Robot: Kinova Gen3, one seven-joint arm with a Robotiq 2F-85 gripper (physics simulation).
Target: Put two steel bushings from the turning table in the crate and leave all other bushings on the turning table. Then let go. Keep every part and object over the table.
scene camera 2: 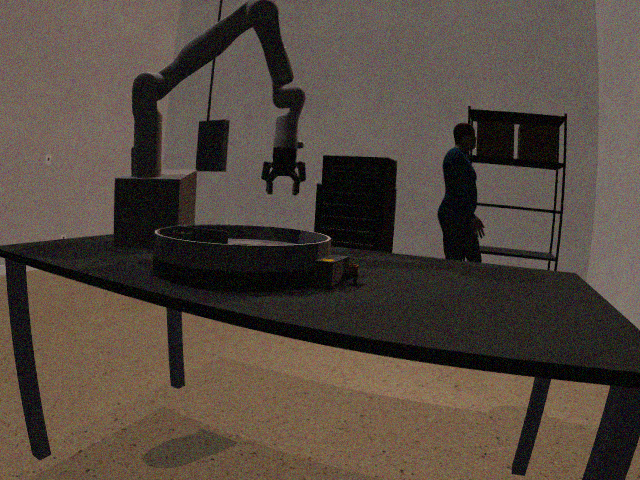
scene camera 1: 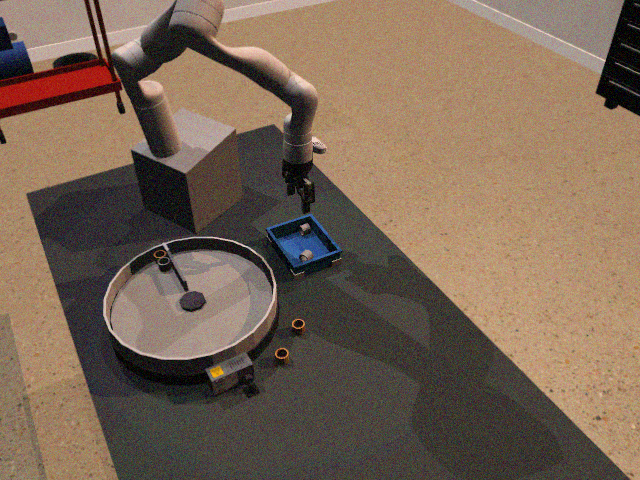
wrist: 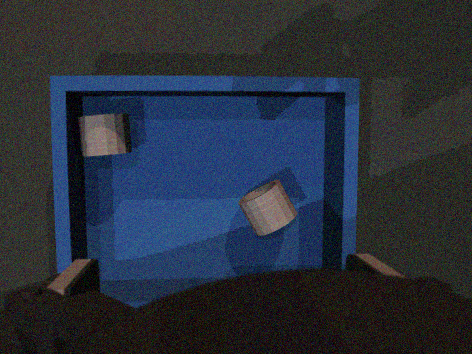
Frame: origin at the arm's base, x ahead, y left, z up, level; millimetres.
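Seen in the pictures: gripper, between the fingertips: (scene camera 2: 282,194) (scene camera 1: 298,203); arm's base, origin of its link: (scene camera 2: 147,175) (scene camera 1: 166,147).
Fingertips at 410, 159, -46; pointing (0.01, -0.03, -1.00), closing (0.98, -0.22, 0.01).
Observation:
Offsets run from my fingertips to a thing's top centre, as dx, dy, dz. "spot": to the spot under its first point.
Two steel-grey bushings lie on their sides in the blue crate @[+3, +11, -130] (scene camera 1: 317,262) (wrist: 150,83). One bushing @[-54, +64, -144] (scene camera 1: 305,228) (wrist: 104,135) lies by a wall near a corner; the other bushing @[+40, -9, -143] (scene camera 1: 306,255) (wrist: 268,209) lies apart from it. My gripper (scene camera 1: 299,202) (scene camera 2: 282,192) (wrist: 224,285) is open and empty, above the crate. On the turning table (scene camera 1: 105,310) (scene camera 2: 237,258), an orange-rimmed bushing @[-173, -339, -102] (scene camera 1: 155,255) and a grey bushing @[-142, -345, -102] (scene camera 1: 163,269) stand upright side by side at the divider bar @[spot: -85, -338, -90] (scene camera 1: 176,267). The crate does not show in scene camera 2.
Two orange-rimmed bushings @[+223, -183, -155] (scene camera 1: 298,331) @[+269, -271, -155] (scene camera 1: 281,361) stand upright on the black table, right of the turning table. A grey drive box @[spot: +262, -417, -137] (scene camera 1: 227,379) (scene camera 2: 333,271) with a yellow label sits at its rim. The dark hub @[+15, -355, -119] (scene camera 1: 192,300) is at its centre. A person (scene camera 2: 457,191) stands behind the table.

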